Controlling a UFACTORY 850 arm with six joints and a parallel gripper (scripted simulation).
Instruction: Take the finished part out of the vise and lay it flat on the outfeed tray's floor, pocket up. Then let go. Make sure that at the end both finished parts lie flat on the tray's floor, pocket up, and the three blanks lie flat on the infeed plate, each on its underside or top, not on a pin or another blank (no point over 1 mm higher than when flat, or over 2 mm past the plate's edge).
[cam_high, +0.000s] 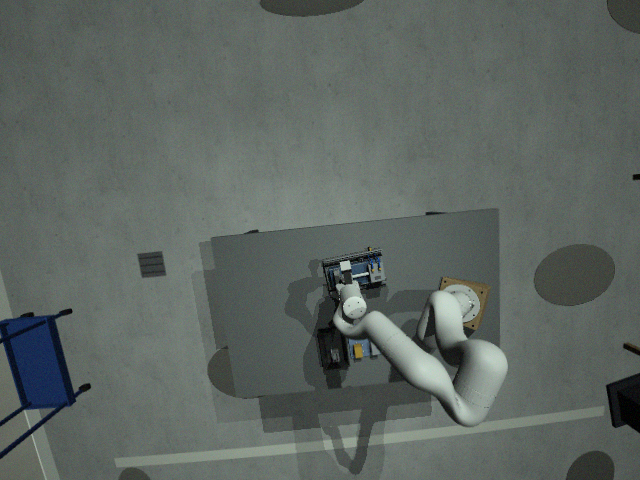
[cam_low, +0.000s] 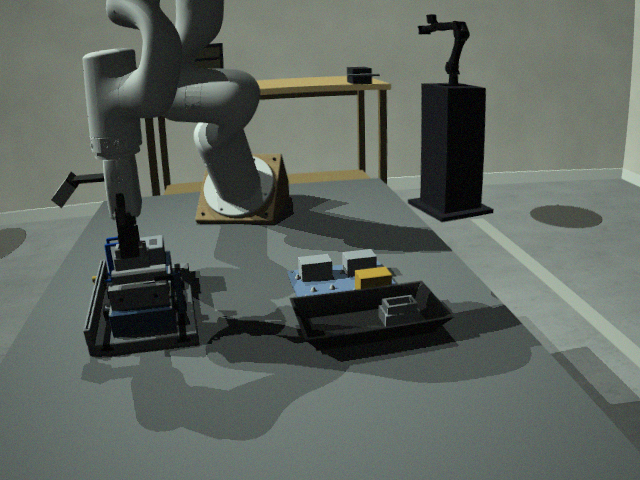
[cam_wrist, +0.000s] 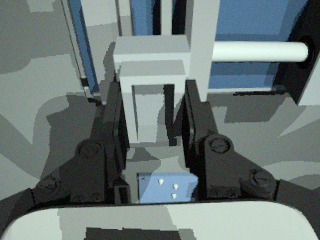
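My gripper is now 8 cm past the white screw rod, 8 cm above it and 1 cm to the right of it. The rest, counted from my hand: yellow block (42 cm to the left, 14 cm below, 5 cm ahead); blue plate (39 cm to the left, 16 cm below).
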